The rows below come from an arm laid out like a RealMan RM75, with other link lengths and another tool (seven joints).
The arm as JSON. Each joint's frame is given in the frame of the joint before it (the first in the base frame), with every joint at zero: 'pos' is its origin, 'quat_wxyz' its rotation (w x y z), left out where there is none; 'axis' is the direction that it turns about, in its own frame. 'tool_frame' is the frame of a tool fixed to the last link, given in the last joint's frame.
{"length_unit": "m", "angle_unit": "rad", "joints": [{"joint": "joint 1", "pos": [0.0, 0.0, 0.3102], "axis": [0.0, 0.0, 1.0]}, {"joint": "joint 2", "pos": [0.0, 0.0, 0.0], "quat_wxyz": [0.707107, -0.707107, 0.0, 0.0], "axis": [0.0, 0.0, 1.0]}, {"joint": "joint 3", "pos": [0.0, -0.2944, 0.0], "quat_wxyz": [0.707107, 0.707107, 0.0, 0.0], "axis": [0.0, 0.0, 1.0]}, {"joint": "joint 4", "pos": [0.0, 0.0, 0.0], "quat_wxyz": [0.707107, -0.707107, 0.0, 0.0], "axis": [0.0, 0.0, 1.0]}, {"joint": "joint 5", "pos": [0.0, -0.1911, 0.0], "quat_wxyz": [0.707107, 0.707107, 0.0, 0.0], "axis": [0.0, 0.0, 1.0]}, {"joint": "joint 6", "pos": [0.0, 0.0, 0.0], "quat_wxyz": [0.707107, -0.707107, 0.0, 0.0], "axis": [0.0, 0.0, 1.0]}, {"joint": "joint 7", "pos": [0.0, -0.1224, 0.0], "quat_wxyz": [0.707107, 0.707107, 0.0, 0.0], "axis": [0.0, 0.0, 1.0]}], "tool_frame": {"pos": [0.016, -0.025, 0.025], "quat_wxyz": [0.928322, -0.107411, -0.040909, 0.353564]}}
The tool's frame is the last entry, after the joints.
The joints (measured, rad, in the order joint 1, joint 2, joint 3, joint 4, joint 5, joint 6, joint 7), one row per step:
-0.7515, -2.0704, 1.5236, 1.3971, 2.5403, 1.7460, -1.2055
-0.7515, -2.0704, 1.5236, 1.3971, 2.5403, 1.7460, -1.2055
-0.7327, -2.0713, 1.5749, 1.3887, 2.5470, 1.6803, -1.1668
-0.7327, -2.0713, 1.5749, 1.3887, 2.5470, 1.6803, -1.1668
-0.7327, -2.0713, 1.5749, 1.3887, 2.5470, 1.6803, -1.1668
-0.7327, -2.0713, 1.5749, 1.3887, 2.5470, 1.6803, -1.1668
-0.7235, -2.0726, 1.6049, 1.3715, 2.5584, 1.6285, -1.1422
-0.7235, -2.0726, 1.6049, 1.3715, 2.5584, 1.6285, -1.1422
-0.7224, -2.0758, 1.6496, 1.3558, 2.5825, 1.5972, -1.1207
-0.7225, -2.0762, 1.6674, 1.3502, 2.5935, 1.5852, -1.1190
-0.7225, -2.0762, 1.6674, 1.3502, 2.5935, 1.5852, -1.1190
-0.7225, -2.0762, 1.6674, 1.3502, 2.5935, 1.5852, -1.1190
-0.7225, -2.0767, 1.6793, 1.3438, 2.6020, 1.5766, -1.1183
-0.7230, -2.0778, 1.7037, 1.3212, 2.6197, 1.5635, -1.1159
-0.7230, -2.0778, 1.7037, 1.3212, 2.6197, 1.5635, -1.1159
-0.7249, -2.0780, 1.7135, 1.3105, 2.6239, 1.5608, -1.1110
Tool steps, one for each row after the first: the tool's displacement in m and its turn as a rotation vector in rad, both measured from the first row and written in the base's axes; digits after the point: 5 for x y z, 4 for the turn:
0.00000, 0.00000, 0.00000, 0.0000, 0.0000, 0.0000
-0.00405, -0.00169, -0.00920, -0.0043, 0.0076, -0.0625
-0.00405, -0.00169, -0.00920, -0.0043, 0.0076, -0.0625
-0.00405, -0.00169, -0.00920, -0.0043, 0.0076, -0.0625
-0.00405, -0.00169, -0.00920, -0.0043, 0.0076, -0.0625
-0.00799, -0.00074, -0.01562, 0.0002, 0.0153, -0.0994
-0.00799, -0.00074, -0.01562, 0.0002, 0.0153, -0.0994
-0.01179, -0.00263, -0.02374, -0.0140, 0.0500, -0.1434
-0.01339, -0.00290, -0.02647, -0.0154, 0.0650, -0.1566
-0.01339, -0.00290, -0.02647, -0.0154, 0.0650, -0.1566
-0.01339, -0.00290, -0.02647, -0.0154, 0.0650, -0.1566
-0.01511, -0.00300, -0.02848, -0.0162, 0.0764, -0.1633
-0.02105, -0.00384, -0.03308, -0.0251, 0.1060, -0.1687
-0.02105, -0.00384, -0.03308, -0.0251, 0.1060, -0.1687
-0.02323, -0.00458, -0.03501, -0.0342, 0.1180, -0.1728

